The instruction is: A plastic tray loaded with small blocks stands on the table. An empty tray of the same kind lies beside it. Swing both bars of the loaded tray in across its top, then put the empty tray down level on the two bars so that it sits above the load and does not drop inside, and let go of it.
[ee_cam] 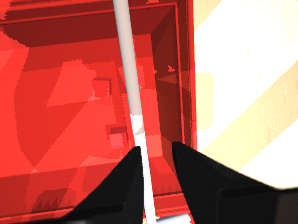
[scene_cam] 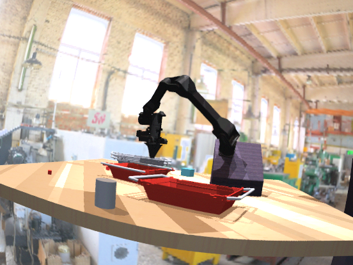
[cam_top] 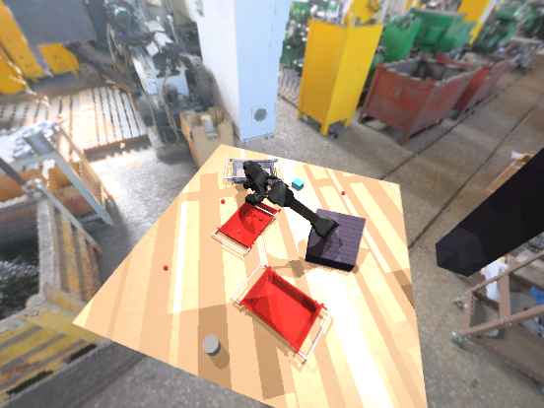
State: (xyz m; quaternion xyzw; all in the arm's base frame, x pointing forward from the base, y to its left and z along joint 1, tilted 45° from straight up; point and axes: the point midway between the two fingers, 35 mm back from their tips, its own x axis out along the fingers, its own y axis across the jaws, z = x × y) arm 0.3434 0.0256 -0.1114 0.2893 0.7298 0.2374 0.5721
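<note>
My gripper tip is now 420 mm to the right of the red tray, 290 mm past it and 50 mm above it. The rest, counted from my gripper tip: cyan block: 300 mm to the right, 120 mm behind, 80 mm below; then grey cylinder: 650 mm to the left, 120 mm behind, 60 mm below.
</note>
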